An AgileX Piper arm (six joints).
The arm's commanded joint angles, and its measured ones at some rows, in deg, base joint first. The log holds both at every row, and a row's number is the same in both.
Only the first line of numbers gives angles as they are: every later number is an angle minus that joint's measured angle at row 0.
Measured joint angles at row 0: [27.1, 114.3, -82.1, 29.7, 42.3, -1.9]
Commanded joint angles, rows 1 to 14: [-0.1, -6.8, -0.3, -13.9, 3.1, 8.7]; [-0.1, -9.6, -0.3, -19.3, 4.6, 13.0]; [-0.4, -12.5, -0.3, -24.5, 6.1, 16.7]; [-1.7, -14.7, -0.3, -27.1, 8.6, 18.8]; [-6.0, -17.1, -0.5, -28.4, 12.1, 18.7]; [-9.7, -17.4, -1.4, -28.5, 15.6, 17.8]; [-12.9, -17.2, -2.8, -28.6, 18.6, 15.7]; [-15.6, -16.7, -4.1, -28.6, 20.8, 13.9]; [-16.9, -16.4, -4.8, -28.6, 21.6, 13.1]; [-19.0, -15.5, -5.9, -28.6, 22.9, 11.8]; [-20.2, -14.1, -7.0, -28.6, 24.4, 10.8]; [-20.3, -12.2, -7.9, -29.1, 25.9, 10.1]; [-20.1, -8.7, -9.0, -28.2, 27.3, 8.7]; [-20.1, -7.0, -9.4, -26.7, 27.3, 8.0]
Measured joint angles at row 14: [-20.0, -9.0, -8.7, -28.0, 26.6, 9.8]
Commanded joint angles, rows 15 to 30: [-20.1, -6.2, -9.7, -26.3, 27.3, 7.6]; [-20.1, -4.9, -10.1, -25.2, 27.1, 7.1]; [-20.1, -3.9, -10.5, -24.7, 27.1, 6.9]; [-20.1, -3.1, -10.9, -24.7, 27.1, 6.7]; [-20.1, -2.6, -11.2, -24.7, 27.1, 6.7]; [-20.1, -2.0, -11.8, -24.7, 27.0, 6.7]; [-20.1, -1.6, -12.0, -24.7, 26.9, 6.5]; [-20.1, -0.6, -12.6, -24.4, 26.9, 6.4]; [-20.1, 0.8, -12.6, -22.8, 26.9, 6.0]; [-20.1, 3.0, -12.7, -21.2, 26.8, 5.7]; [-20.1, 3.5, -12.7, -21.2, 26.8, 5.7]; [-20.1, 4.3, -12.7, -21.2, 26.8, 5.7]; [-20.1, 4.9, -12.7, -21.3, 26.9, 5.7]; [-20.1, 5.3, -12.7, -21.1, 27.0, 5.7]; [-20.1, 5.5, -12.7, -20.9, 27.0, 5.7]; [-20.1, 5.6, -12.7, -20.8, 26.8, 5.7]
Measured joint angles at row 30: [-20.0, 5.2, -12.4, -21.0, 26.5, 6.1]
